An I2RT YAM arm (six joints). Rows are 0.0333 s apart.
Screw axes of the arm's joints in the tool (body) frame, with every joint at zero. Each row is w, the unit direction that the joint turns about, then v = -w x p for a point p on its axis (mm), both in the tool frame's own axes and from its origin. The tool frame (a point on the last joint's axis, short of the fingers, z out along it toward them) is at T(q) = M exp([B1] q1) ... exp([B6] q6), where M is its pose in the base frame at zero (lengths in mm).
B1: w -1 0 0 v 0 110.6 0
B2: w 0 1 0 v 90.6 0 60
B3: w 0 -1 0 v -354.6 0 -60
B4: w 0 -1 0 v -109.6 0 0
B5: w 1 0 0 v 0 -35.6 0
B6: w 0 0 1 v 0 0 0
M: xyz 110.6 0 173.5 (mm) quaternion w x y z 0.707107 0 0.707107 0
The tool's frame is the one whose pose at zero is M.
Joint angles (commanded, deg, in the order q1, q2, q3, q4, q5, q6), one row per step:
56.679 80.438 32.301 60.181 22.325 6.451
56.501 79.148 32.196 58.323 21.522 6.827
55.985 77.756 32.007 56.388 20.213 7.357
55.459 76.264 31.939 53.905 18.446 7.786
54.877 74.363 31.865 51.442 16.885 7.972
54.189 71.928 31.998 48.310 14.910 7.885
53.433 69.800 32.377 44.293 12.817 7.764
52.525 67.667 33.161 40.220 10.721 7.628
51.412 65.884 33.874 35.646 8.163 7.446
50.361 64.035 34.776 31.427 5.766 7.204
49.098 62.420 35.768 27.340 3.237 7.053
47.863 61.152 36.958 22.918 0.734 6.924
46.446 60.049 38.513 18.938 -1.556 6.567
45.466 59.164 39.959 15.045 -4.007 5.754
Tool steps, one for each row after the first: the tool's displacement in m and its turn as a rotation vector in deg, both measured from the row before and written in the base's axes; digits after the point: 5 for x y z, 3 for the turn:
-0.00105 -0.00237 0.00209 -0.346 0.442 0.679
-0.00016 -0.00350 0.00189 -0.320 0.498 0.863
-0.00032 -0.00323 0.00192 -0.708 0.589 1.285
-0.00079 -0.00447 0.00363 -0.519 0.268 0.987
-0.00127 -0.00542 0.00578 -0.699 0.031 1.252
-0.00053 -0.00461 0.00400 -1.475 0.590 1.303
-0.00001 -0.00490 0.00617 -1.163 0.424 1.161
0.00068 -0.00486 0.00320 -1.899 0.993 1.422
0.00004 -0.00513 0.00519 -1.389 0.664 1.331
0.00070 -0.00544 0.00495 -1.276 0.801 1.262
0.00094 -0.00478 0.00408 -1.550 1.218 1.269
0.00166 -0.00517 0.00653 -1.157 0.692 0.884
0.00016 -0.00371 0.00515 -1.557 0.579 1.515

